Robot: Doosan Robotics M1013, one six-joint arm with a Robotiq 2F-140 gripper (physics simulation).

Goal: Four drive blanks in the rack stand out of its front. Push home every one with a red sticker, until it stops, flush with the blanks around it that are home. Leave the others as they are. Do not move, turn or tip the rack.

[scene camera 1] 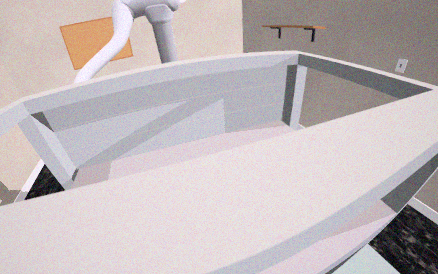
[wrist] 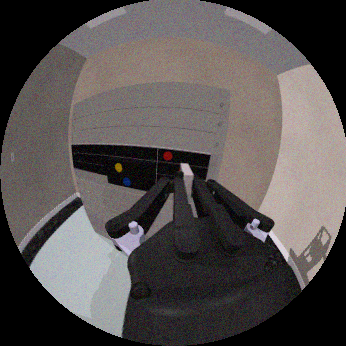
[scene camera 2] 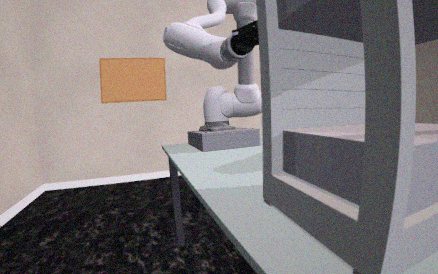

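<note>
The grey rack (scene camera 1: pixel 215 200) (scene camera 2: pixel 382 150) (wrist: pixel 150 117) stands upright on the table. In the wrist view, its front has a band of black drive blanks between grey panels. A blank with a red sticker (wrist: pixel 168 156) is in the upper row, right of a thin vertical seam; its depth is unclear. Blanks with a yellow sticker (wrist: pixel 118 167) and a blue sticker (wrist: pixel 127 182) are at the left, in a dark block that stands out. My gripper (wrist: pixel 183 169) is shut and empty, its tips in front of the band's right part, below and right of the red sticker. They hide what lies behind; contact is unclear.
The pale green table (scene camera 2: pixel 225 200) (wrist: pixel 65 265) carries the arm's grey base (scene camera 2: pixel 225 140). In scene camera 2, the rack's post partly hides the black gripper body. An orange board (scene camera 1: pixel 95 45) (scene camera 2: pixel 133 80) and a wall shelf (scene camera 1: pixel 295 26) are on the walls.
</note>
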